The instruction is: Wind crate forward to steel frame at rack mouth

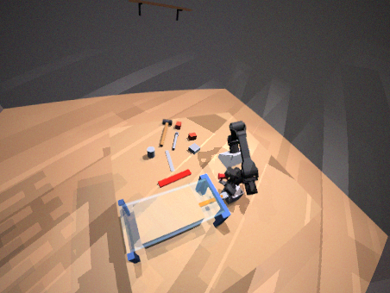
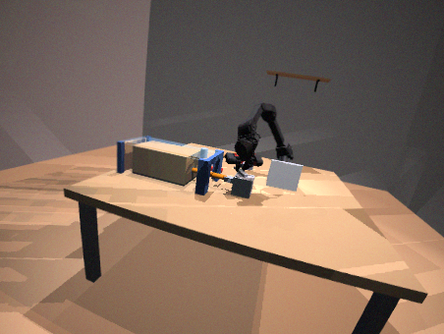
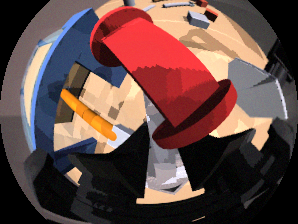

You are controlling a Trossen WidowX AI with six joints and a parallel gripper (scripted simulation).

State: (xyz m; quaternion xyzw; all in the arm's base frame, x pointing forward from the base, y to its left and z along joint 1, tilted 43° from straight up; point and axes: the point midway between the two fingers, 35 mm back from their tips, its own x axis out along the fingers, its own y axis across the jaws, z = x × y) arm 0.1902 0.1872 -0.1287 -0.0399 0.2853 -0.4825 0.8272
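The winch handle lies 20 mm above my gripper tip. Also, from my gripper tip: red grip 20 mm ahead, 30 mm to the right, 50 mm above; blue frame 120 mm ahead, 60 mm to the left, 20 mm above; grey winch 60 mm behind, 40 mm to the left, 60 mm below.
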